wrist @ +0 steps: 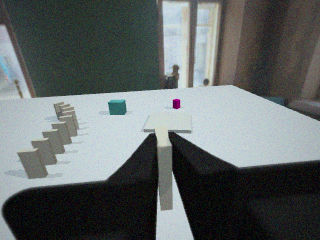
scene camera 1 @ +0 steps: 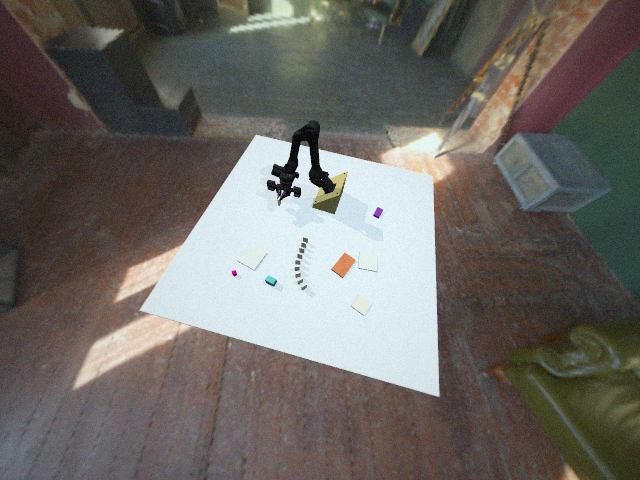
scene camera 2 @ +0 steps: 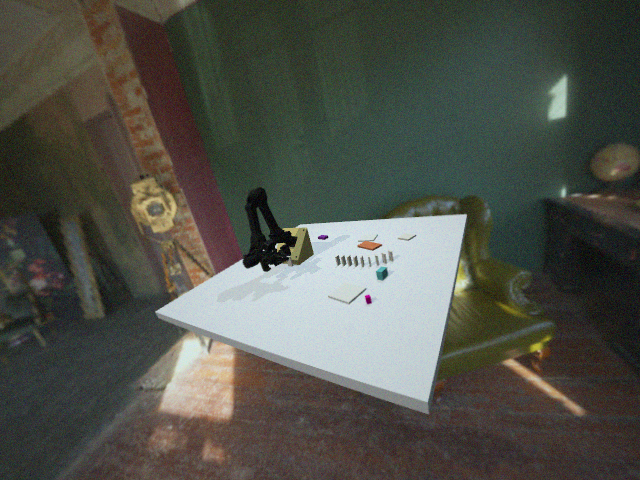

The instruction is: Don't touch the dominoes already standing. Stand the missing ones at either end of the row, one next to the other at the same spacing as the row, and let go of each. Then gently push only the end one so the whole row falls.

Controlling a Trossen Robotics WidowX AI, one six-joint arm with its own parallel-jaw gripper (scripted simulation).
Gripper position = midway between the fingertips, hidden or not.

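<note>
White tile [wrist: 179,122] visible. Gripper [wrist: 161,138] visible too.
</note>
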